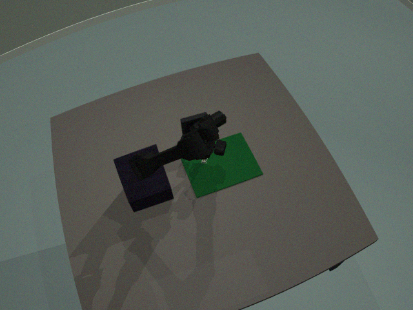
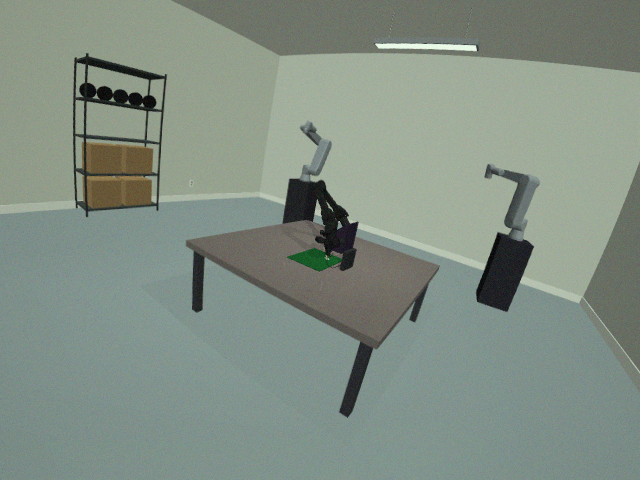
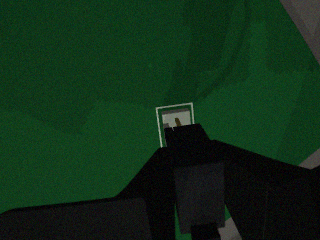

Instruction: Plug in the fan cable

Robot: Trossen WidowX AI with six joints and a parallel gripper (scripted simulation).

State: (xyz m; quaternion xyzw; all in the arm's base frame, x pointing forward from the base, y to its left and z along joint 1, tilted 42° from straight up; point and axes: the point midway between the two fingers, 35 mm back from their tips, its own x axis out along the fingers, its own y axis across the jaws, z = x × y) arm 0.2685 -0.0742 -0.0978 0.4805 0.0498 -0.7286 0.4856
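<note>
Now: the dark fan plug 10 mm above my gripper tip. From my gripper tip the other things lie so: dark fan: 30 mm ahead, 150 mm to the left, 20 mm above; four-pin fan header: 40 mm below; green board: 60 mm ahead, 40 mm to the right, 60 mm below.
</note>
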